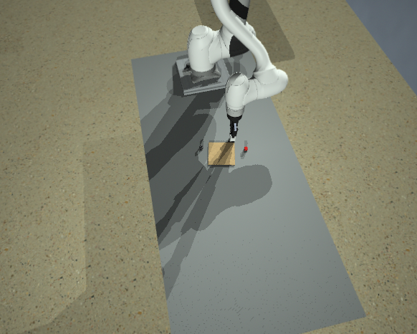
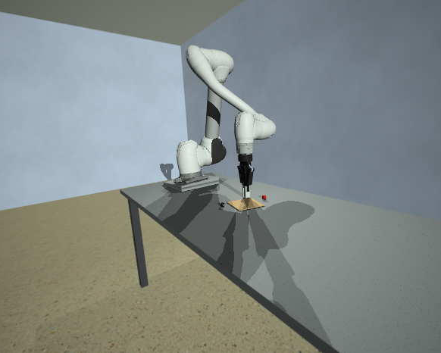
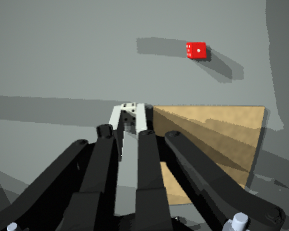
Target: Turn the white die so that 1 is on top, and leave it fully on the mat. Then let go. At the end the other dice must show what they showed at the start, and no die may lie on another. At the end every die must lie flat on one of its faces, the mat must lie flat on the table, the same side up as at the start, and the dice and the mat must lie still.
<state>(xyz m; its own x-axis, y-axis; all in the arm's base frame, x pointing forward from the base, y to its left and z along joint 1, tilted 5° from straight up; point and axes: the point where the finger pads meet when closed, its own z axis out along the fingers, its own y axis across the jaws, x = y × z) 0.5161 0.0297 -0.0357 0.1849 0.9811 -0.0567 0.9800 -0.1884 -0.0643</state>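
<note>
The tan mat is 7 cm ahead of my hand, 8 cm to the right of it and 3 cm below it. From my hand the other things lie so: black die: 1 cm ahead, 18 cm to the right, 3 cm below; then white die: 1 cm to the left, 3 cm below; then red die: 8 cm ahead, 5 cm to the left, 3 cm below.
</note>
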